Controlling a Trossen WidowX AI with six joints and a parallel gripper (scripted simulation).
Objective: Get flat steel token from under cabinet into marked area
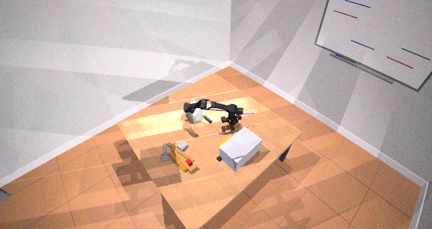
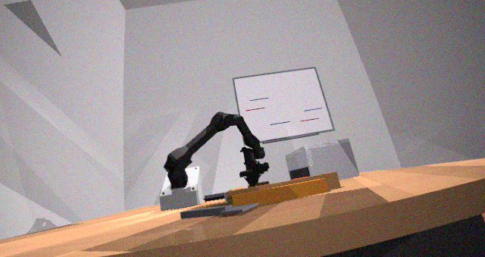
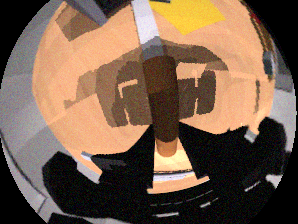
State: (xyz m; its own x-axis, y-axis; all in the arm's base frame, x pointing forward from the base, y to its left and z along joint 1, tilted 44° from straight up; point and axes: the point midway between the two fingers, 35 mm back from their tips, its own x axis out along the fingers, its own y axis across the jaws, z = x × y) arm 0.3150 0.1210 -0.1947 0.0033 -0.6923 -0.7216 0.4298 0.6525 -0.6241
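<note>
Now: gripper tip 20 cm past the grey bar and 10 cm to the right of it. From my gripper tip the other things lie so: thin wooden stick 3 cm behind, 55 cm to the right; red block 11 cm ahead, 55 cm to the right, 1 cm above; grey block 7 cm behind, 50 cm to the right, 1 cm above.
</note>
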